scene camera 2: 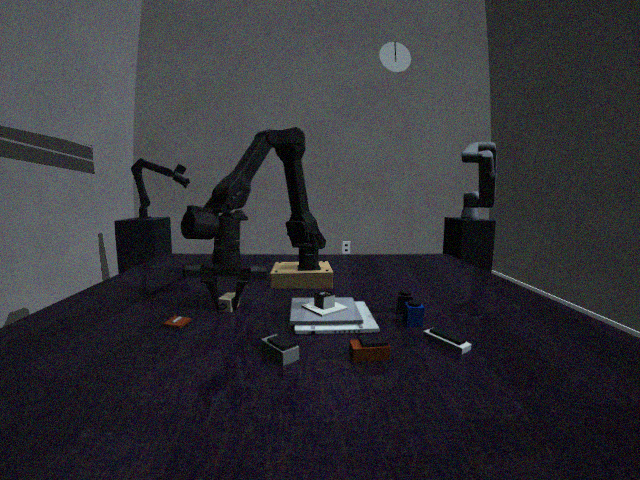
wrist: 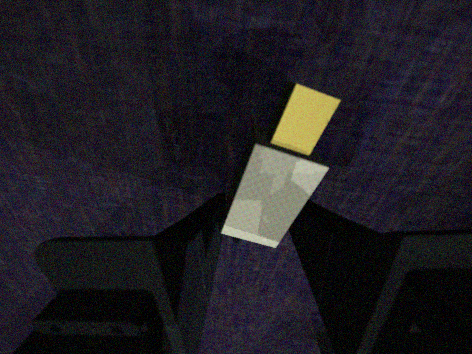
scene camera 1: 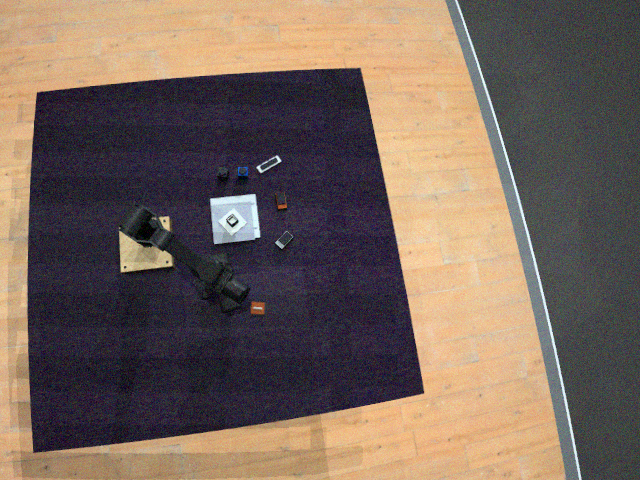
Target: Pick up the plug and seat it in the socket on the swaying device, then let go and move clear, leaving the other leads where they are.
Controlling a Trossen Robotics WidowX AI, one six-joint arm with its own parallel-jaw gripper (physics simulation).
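Note:
The plug is a cream block with a yellow piece at one end in the wrist view. My gripper is shut on the plug, one dark finger on each side, low over the mat. The plug sits slanted between the fingers. In scene camera 1 the arm hides it. The device is a stack of grey and white plates with a white diamond plate. A small dark-topped grey block, apparently the socket, stands on it, apart from the gripper.
An orange square lies near the gripper. A black block, a blue block, a white bar, an orange block and a grey block stand around the device.

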